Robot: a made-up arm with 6 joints. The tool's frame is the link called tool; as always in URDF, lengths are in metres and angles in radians. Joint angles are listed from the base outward. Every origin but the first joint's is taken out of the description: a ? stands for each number. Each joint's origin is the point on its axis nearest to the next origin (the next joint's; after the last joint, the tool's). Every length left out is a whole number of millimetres.
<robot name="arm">
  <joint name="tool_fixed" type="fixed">
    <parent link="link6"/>
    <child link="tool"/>
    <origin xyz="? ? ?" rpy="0 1.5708 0"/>
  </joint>
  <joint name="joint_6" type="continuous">
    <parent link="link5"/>
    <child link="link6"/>
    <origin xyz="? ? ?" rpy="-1.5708 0 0"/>
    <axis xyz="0 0 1"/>
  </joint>
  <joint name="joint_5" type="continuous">
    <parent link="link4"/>
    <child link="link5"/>
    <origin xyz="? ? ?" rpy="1.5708 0 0"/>
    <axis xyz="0 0 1"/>
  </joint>
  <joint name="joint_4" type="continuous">
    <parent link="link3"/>
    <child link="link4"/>
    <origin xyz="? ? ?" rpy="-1.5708 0 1.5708"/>
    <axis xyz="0 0 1"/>
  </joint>
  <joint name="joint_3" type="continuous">
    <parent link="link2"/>
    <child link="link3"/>
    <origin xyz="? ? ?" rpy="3.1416 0 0"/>
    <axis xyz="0 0 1"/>
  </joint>
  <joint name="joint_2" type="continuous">
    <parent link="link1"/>
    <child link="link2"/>
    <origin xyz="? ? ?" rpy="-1.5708 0 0"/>
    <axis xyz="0 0 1"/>
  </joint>
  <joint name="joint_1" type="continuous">
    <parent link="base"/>
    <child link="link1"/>
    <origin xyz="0 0 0.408"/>
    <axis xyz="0 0 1"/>
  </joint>
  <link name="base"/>
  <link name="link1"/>
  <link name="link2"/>
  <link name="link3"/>
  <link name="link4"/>
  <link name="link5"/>
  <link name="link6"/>
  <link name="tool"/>
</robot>
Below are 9 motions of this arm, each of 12 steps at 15 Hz.
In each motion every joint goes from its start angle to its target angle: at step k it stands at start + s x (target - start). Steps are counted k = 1, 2, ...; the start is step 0. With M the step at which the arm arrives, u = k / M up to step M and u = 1 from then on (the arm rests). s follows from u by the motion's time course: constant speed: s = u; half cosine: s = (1 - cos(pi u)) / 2; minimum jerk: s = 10 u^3 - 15 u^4 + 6 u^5.
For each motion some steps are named. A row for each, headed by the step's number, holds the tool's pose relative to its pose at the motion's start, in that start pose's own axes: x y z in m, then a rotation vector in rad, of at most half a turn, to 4 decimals.
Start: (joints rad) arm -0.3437 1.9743 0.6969 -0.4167 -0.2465 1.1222
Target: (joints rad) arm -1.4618 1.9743 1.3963 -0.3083 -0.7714 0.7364
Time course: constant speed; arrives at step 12
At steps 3, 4, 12:
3: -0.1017 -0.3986 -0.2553 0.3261 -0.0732 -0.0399
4: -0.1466 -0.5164 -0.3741 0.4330 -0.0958 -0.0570
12: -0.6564 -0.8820 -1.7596 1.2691 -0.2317 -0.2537

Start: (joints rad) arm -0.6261 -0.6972 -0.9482 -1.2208 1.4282 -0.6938
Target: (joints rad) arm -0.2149 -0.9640 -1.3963 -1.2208 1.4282 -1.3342
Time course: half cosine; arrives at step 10
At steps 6, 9, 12:
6: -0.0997 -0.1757 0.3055 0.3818 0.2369 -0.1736
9: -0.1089 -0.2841 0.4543 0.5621 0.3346 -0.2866
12: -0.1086 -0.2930 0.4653 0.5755 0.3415 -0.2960

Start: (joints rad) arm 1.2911 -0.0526 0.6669 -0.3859 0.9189 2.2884
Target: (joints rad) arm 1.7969 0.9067 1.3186 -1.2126 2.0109 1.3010
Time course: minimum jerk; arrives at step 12
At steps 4, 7, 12:
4: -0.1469 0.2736 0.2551 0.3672 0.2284 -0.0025
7: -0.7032 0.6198 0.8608 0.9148 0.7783 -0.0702
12: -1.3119 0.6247 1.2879 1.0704 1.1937 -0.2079

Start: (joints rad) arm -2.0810 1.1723 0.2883 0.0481 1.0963 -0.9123
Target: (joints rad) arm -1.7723 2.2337 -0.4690 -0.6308 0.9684 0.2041
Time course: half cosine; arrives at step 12
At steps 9, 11, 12:
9: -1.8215 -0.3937 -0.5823 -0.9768 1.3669 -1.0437
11: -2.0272 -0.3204 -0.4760 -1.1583 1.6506 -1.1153
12: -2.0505 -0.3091 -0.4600 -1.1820 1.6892 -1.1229

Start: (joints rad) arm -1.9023 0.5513 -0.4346 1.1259 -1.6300 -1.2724
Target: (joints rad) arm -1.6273 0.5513 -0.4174 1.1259 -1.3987 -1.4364
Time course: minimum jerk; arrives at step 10
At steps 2, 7, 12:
2: -0.0229 0.0017 -0.0084 0.0073 -0.0191 0.0170
7: -0.3172 0.0138 -0.1548 0.0860 -0.2567 0.2636
12: -0.3749 0.0137 -0.1931 0.0975 -0.3015 0.3192

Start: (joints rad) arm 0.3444 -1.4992 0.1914 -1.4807 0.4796 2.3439
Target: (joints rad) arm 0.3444 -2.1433 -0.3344 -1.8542 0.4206 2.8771
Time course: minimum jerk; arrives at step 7
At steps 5, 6, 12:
5: -0.7071 -0.2515 -0.1652 -0.1245 -0.0215 0.0718
6: -0.8036 -0.2609 -0.2083 -0.1420 -0.0300 0.0811
12: -0.8218 -0.2620 -0.2170 -0.1453 -0.0318 0.0829

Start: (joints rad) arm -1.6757 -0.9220 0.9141 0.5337 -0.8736 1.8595
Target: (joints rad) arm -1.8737 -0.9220 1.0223 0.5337 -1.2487 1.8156
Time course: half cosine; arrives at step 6
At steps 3, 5, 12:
3: -0.1110 -0.1119 0.0723 -0.0295 0.0421 0.1434
5: -0.2056 -0.2041 0.1515 -0.0455 0.0861 0.2655
12: -0.2200 -0.2179 0.1651 -0.0472 0.0935 0.2841

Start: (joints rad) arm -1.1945 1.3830 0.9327 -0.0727 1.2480 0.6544
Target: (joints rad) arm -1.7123 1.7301 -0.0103 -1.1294 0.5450 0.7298
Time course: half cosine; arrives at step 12
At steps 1, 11, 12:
1: -0.0316 -0.0104 -0.0247 -0.0034 0.0409 0.0013
11: -1.7802 -0.6154 -0.0230 0.0434 2.2831 -0.4609
12: -1.7992 -0.6208 -0.0036 0.0496 2.3178 -0.4807

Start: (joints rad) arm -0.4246 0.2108 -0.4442 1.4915 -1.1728 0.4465
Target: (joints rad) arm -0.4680 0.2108 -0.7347 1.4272 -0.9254 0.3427
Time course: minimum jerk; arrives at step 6
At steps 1, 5, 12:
1: 0.0040 0.0098 0.0054 -0.0044 -0.0091 0.0034
5: 0.0845 0.2877 0.1163 -0.0947 -0.2462 0.1308
12: 0.0866 0.2989 0.1193 -0.0972 -0.2551 0.1371

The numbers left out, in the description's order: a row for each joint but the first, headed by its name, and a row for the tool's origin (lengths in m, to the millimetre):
tool: 0 0 0
joint_6: 0 0 0
joint_5: 0 -0.218 0
joint_4: 1.1 0 0
joint_3: 0 -1.438 0
joint_2: 0 0 0

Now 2 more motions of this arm.
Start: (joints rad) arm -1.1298 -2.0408 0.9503 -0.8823 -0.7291 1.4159
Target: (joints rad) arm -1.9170 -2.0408 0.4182 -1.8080 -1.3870 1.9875
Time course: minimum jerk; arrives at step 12
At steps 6, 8, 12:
6: 0.4491 0.9069 0.1894 0.0041 -0.2189 0.7836
8: 0.4994 1.4776 0.2251 0.0565 -0.3822 1.1619
12: 0.4468 1.8727 0.2113 0.1296 -0.5098 1.3825

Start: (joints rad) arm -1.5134 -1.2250 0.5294 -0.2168 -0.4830 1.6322
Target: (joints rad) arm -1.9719 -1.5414 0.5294 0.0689 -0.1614 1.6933
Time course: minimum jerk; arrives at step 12
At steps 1, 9, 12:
1: -0.0030 -0.0020 0.0041 -0.0040 0.0013 -0.0030
9: -0.5088 -0.0838 0.8611 -0.7206 0.1147 -0.5411
12: -0.5640 -0.0559 0.9701 -0.8048 0.1137 -0.6039

